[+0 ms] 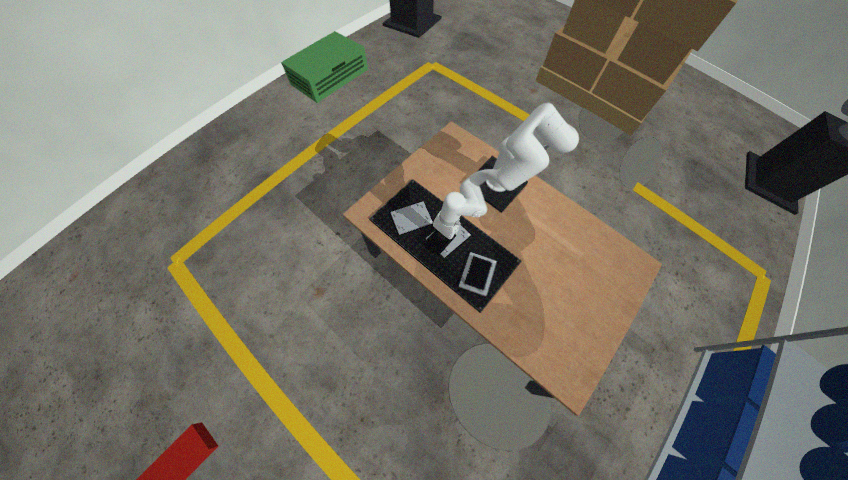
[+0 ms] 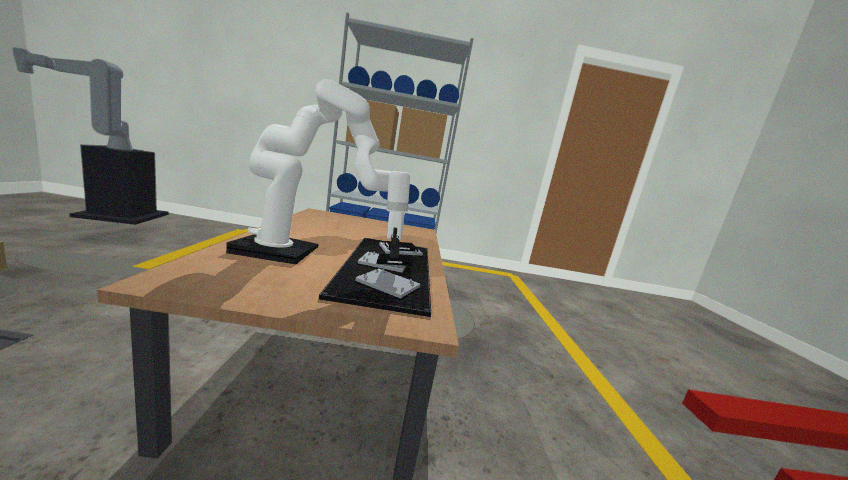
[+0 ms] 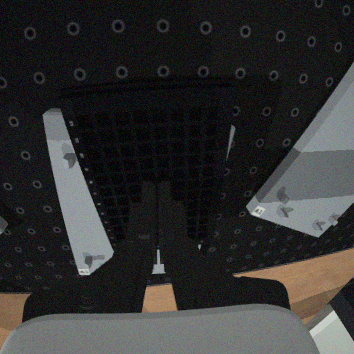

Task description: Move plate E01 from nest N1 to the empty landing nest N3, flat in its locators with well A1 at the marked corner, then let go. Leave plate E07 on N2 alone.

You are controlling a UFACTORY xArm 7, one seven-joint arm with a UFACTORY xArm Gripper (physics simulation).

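My gripper (image 2: 394, 253) (image 3: 157, 197) is shut and empty, its fingertips together over the near half of a dark gridded plate (image 3: 160, 130). This plate lies on the middle nest (image 1: 458, 240) (image 2: 370, 258) (image 3: 75, 200), off-centre: a strip of nest shows along one side and the plate reaches past it toward the table's front. Whether it tilts is unclear. A bare pale nest (image 1: 410, 217) (image 2: 386, 282) (image 3: 325, 175) with locators and an A1 mark fits landing nest N3. The third nest (image 1: 474, 290) shows as a pale frame round a dark centre (image 1: 477, 272). Plate and nest names are unreadable.
The nests stand on a black perforated mat (image 1: 416, 190) (image 2: 339, 288) (image 3: 182, 50) along the front of the wooden table (image 1: 595, 267) (image 2: 190, 285). The arm's black base plate (image 2: 303, 249) is behind it. A blue-bin shelf rack, green box and red beam stand away from the table.
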